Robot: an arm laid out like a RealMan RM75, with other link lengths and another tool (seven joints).
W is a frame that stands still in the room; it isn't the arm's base.
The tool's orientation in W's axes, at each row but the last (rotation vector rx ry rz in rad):
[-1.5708 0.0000 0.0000]
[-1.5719 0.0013 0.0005]
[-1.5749 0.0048 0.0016]
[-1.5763 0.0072 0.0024]
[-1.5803 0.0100 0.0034]
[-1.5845 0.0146 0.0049]
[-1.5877 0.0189 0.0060]
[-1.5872 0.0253 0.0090]
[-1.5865 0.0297 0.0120]
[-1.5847 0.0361 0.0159]
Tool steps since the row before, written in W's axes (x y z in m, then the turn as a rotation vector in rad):
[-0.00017 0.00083 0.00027 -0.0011 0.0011 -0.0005]
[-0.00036 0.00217 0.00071 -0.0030 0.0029 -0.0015]
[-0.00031 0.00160 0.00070 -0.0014 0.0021 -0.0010]
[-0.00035 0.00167 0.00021 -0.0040 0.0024 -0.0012]
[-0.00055 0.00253 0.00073 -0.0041 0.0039 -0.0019]
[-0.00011 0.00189 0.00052 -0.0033 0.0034 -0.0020]
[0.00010 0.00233 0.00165 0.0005 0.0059 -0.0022]
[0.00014 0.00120 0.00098 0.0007 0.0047 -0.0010]
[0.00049 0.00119 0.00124 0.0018 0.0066 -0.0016]
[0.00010 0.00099 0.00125 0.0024 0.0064 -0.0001]
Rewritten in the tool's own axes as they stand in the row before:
[-0.00017 -0.00027 0.00083 -0.0011 0.0005 0.0011]
[-0.00036 -0.00071 0.00217 -0.0030 0.0015 0.0029]
[-0.00032 -0.00071 0.00160 -0.0014 0.0010 0.0021]
[-0.00036 -0.00022 0.00167 -0.0040 0.0012 0.0024]
[-0.00057 -0.00075 0.00252 -0.0041 0.0019 0.0039]
[-0.00013 -0.00054 0.00188 -0.0033 0.0020 0.0034]
[0.00005 -0.00169 0.00230 0.0005 0.0021 0.0059]
[0.00011 -0.00100 0.00118 0.0007 0.0009 0.0047]
[0.00044 -0.00127 0.00118 0.0018 0.0014 0.0066]
[0.00005 -0.00127 0.00097 0.0023 -0.0001 0.0064]

